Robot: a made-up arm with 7 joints.
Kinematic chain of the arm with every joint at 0, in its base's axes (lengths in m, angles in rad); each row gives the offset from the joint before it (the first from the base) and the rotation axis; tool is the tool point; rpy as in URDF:
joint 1: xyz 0 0 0.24 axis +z
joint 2: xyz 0 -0.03 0.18 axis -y
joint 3: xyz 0 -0.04 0.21 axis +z
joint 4: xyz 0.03 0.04 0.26 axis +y
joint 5: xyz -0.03 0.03 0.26 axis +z
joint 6: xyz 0 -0.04 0.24 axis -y
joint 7: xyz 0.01 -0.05 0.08 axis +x
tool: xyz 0 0 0 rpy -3.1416 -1.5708 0
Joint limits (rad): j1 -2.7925..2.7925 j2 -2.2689..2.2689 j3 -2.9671..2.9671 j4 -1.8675..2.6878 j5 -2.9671..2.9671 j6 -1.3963..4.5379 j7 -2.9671..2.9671
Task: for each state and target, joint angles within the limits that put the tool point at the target. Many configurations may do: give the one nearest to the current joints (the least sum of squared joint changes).
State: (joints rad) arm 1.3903 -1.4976 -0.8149 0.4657 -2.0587 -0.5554 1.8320
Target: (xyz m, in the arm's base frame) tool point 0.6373 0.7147 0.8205
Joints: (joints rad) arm 1.0710 -0.9907 -0.8885 0.6003 -1.9646 -0.8202 1.8320
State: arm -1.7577 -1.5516 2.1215 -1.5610 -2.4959 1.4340 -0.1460
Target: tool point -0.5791 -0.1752 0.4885
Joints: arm -1.7265 -1.4408 1.9057 -1.8675 -2.2032 1.6255 -0.1460
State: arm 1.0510 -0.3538 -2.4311 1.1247 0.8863 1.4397 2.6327
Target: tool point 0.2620 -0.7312 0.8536
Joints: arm 1.3583 0.4625 -2.3500 1.1730 0.8923 1.2483 2.6327
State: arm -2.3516 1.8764 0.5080 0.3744 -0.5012 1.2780 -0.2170
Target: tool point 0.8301 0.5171 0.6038
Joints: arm -2.5088 1.5930 0.5164 0.6678 -0.4695 1.3231 -0.2170
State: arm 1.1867 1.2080 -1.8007 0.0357 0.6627 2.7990 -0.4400
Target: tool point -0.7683 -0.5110 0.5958
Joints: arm 0.4863 1.3267 -1.8110 0.0897 0.6044 2.1882 -0.4400
